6 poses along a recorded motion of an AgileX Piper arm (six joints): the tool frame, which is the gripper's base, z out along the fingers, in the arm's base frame.
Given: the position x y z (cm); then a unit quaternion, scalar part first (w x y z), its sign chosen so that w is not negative.
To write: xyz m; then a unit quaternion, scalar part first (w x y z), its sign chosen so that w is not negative. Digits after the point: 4 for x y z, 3 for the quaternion.
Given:
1: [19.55 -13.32 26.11 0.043 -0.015 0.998 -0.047]
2: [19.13 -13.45 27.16 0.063 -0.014 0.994 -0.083]
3: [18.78 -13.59 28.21 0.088 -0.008 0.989 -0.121]
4: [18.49 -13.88 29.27 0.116 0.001 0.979 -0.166]
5: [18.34 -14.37 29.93 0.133 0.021 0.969 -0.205]
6: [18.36 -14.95 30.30 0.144 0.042 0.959 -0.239]
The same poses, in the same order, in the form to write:
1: [0.1955 -0.1332 0.2611 0.043 -0.015 0.998 -0.047]
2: [0.1913 -0.1345 0.2716 0.063 -0.014 0.994 -0.083]
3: [0.1878 -0.1359 0.2821 0.088 -0.008 0.989 -0.121]
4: [0.1849 -0.1388 0.2927 0.116 0.001 0.979 -0.166]
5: [0.1834 -0.1437 0.2993 0.133 0.021 0.969 -0.205]
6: [0.1836 -0.1495 0.3030 0.144 0.042 0.959 -0.239]
